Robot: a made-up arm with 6 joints.
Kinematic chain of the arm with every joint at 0, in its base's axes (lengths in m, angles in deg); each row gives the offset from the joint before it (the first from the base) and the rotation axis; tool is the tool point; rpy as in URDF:
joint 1: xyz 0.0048 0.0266 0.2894 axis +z
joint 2: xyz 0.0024 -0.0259 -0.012 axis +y
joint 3: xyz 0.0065 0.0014 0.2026 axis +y
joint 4: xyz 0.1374 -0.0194 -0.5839 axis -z
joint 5: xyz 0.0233 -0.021 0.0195 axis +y
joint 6: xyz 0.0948 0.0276 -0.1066 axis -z
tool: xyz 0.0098 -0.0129 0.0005 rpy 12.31 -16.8 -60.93
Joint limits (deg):
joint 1: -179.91..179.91
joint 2: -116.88..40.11
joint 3: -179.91..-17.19
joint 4: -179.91..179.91
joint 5: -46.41..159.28
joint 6: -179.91..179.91
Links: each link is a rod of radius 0.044 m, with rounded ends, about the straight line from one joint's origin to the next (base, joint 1, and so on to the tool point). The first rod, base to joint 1, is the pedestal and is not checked.
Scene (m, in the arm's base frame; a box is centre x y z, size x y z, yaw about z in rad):
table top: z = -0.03
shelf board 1: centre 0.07 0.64 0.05 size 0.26 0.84 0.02 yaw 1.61
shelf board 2: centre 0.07 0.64 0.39 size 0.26 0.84 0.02 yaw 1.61
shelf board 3: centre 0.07 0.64 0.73 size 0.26 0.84 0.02 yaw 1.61
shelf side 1: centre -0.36 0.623 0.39 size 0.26 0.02 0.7 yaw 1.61
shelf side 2: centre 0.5 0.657 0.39 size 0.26 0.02 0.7 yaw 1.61
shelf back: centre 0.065 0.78 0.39 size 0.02 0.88 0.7 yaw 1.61
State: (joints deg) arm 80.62 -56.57 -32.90 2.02 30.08 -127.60
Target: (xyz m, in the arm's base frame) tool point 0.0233 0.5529 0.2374
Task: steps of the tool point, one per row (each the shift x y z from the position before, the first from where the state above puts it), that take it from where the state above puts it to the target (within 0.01 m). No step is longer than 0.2 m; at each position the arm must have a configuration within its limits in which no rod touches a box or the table.
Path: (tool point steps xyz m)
1: 0.1180 -0.0076 -0.0413
2: 0.1182 -0.0375 -0.0457
3: 0.1096 -0.0676 -0.0503
4: 0.0926 -0.0957 -0.0544
5: 0.0674 -0.1187 -0.0580
6: 0.0357 -0.1344 -0.0607
7: -0.0531 0.1478 -0.0064
8: -0.0860 0.1256 -0.0060
9: -0.1106 0.0963 -0.0054
10: -0.1261 0.0628 -0.0052
11: -0.1316 0.0277 -0.0054
12: -0.1277 -0.0058 -0.0057

